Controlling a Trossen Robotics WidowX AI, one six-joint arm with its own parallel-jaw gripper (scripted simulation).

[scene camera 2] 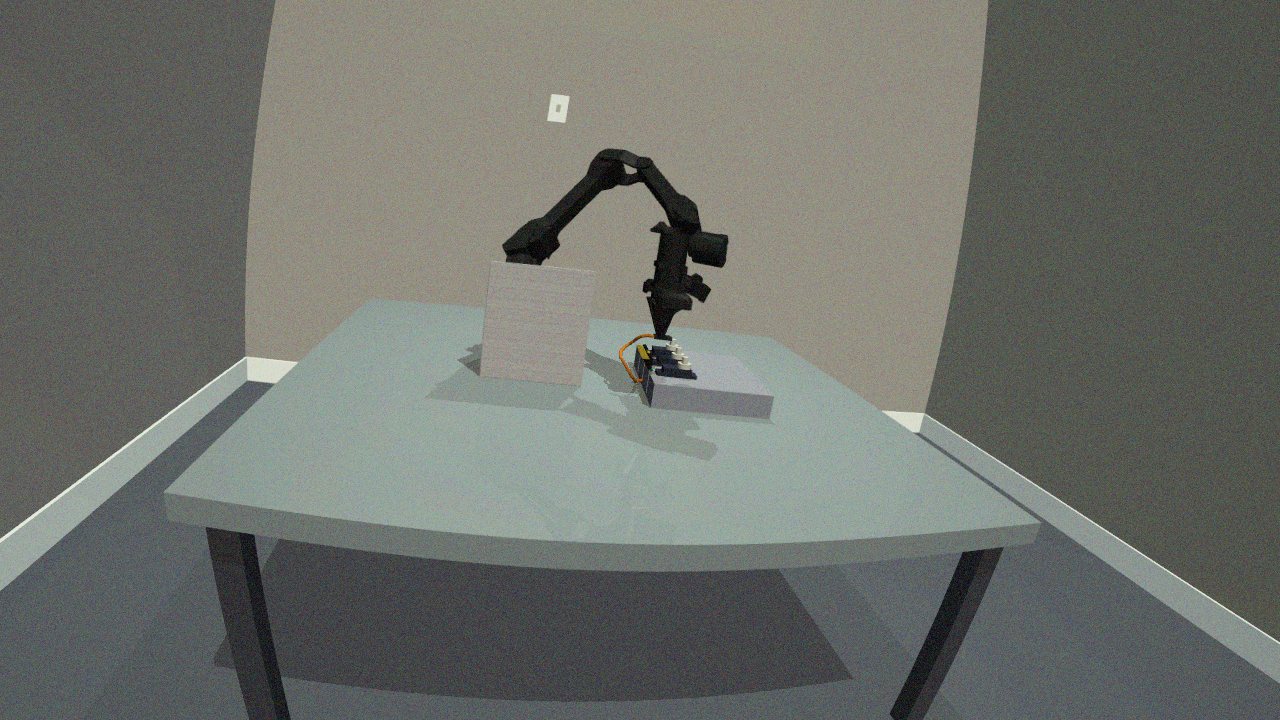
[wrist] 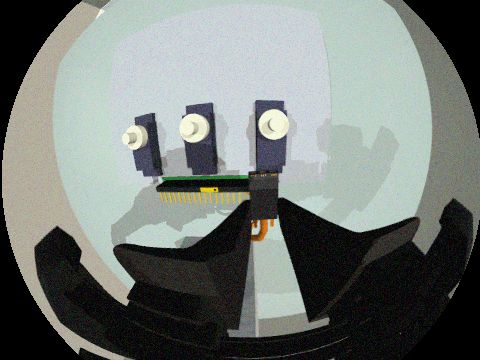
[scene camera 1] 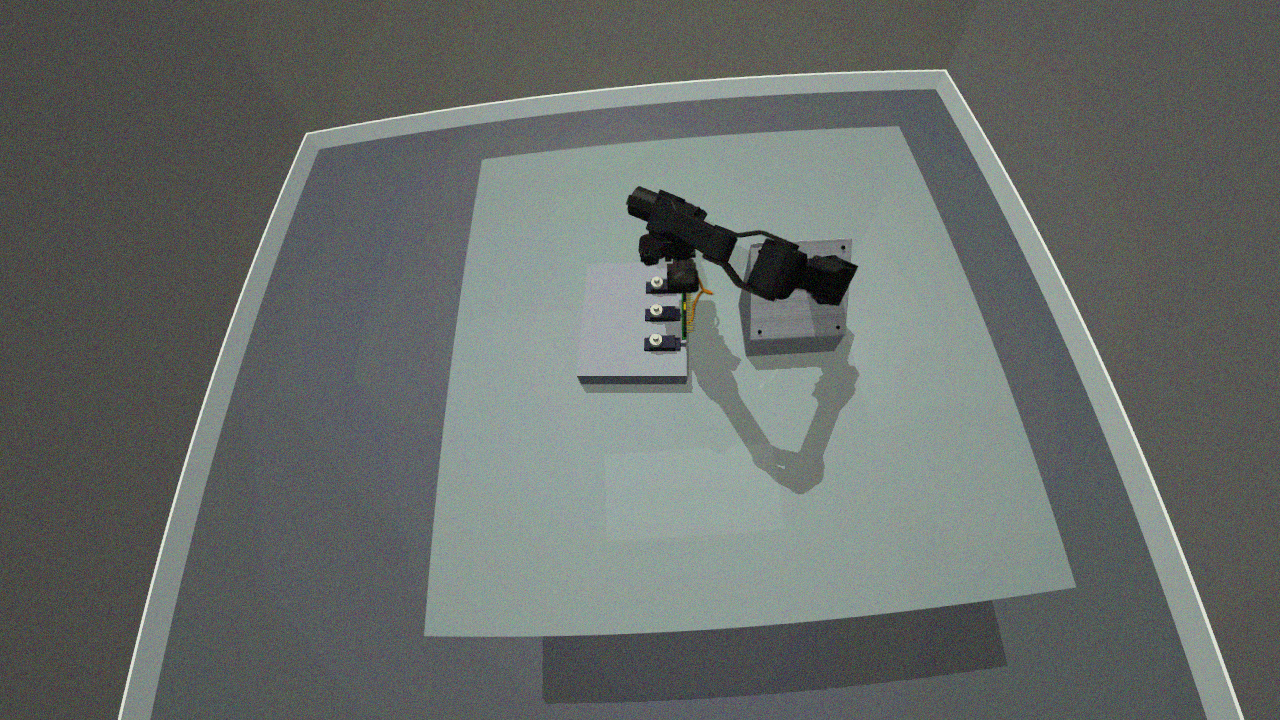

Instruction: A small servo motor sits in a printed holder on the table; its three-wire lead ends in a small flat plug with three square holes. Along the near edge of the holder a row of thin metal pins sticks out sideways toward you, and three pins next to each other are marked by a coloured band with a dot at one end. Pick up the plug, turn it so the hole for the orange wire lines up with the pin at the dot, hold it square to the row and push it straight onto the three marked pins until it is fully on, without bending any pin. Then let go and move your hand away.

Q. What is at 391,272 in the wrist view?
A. My gripper.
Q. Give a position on a pale holder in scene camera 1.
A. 611,351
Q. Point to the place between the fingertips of my gripper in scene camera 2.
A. At 659,336
